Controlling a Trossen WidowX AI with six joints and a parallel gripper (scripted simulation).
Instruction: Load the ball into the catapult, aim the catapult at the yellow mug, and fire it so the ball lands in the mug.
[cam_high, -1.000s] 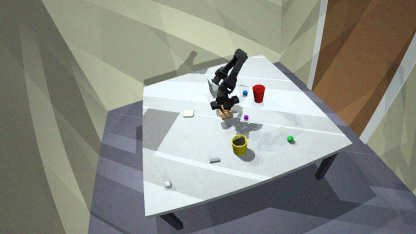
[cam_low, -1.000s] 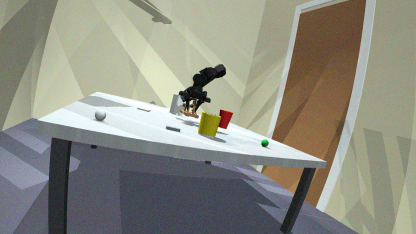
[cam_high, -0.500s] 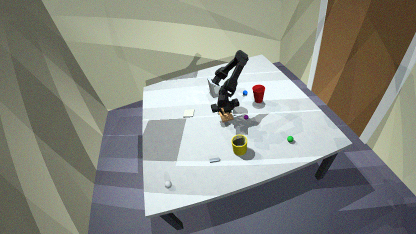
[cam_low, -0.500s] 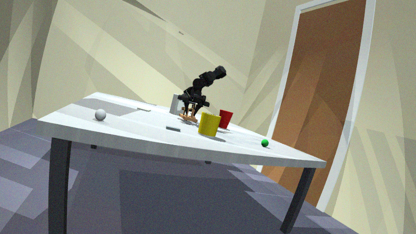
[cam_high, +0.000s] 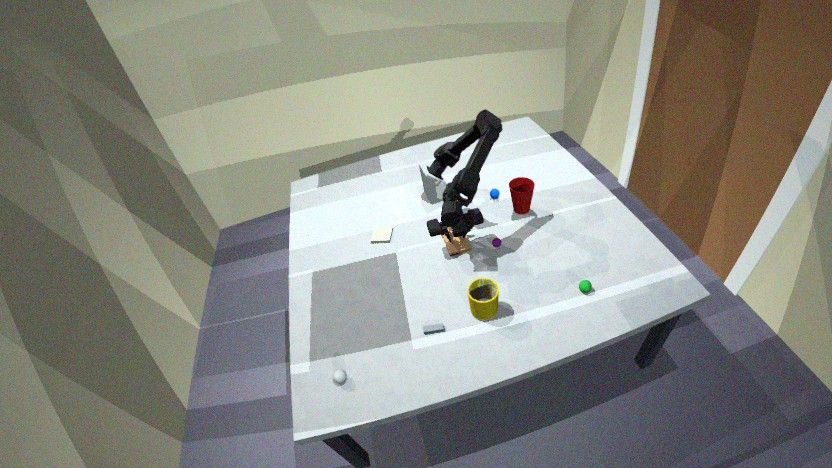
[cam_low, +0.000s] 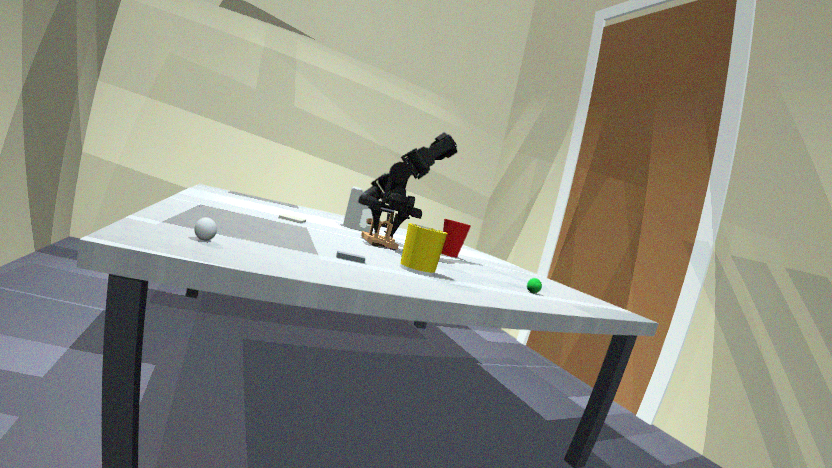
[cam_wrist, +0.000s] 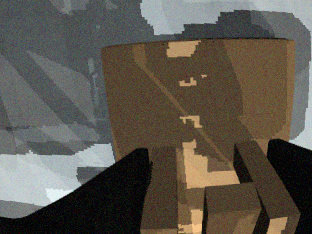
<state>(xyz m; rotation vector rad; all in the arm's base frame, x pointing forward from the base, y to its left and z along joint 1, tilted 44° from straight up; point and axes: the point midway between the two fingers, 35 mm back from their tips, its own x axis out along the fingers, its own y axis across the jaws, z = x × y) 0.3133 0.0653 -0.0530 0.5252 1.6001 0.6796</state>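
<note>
The purple ball is 4 cm ahead of my gripper tip, 13 cm to the left of it and 2 cm below it. Round my gripper tip: wooden catapult: 7 cm behind, 2 cm to the left, 2 cm above; yellow mug: 29 cm ahead, 1 cm to the left; blue ball: 22 cm behind, 21 cm to the left, 1 cm below.
</note>
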